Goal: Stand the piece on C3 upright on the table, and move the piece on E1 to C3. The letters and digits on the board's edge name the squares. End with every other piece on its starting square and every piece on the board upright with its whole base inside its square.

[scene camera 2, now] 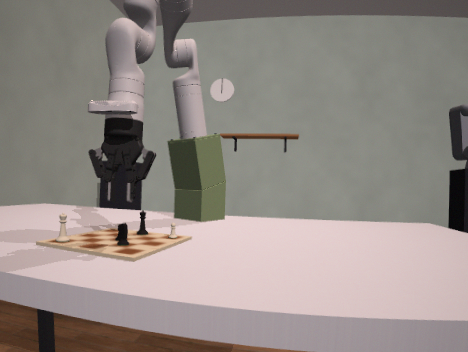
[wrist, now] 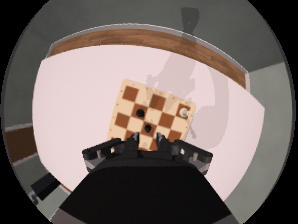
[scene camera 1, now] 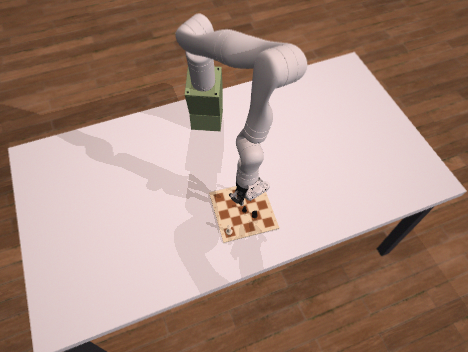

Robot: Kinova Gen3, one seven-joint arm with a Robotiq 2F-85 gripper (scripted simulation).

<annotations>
A chessboard shows in scene camera 2, in the wrist view and in scene camera 1 (227, 212). The same spot on the chessboard: (wrist: 161, 110) is (scene camera 2: 92, 243).
</annotations>
